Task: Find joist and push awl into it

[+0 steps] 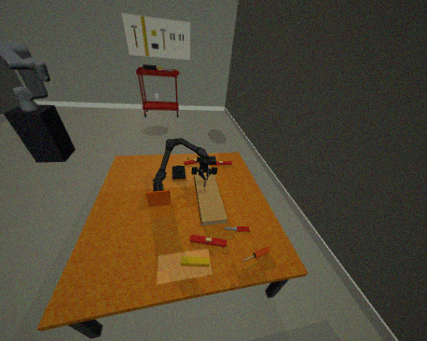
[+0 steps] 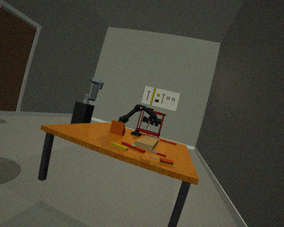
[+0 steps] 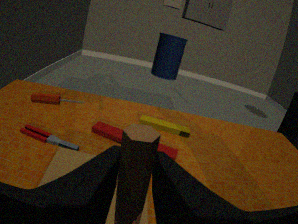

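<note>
My gripper tip is now 6 cm above the awl and 1 cm to the right of it. The rest, counted from my gripper tip: small grey block (41 cm to the left, 21 cm below, 6 cm ahead); yellow bar (44 cm to the right, 22 cm below, 12 cm behind); stud finder (38 cm to the left, 19 cm behind, 18 cm below).
</note>
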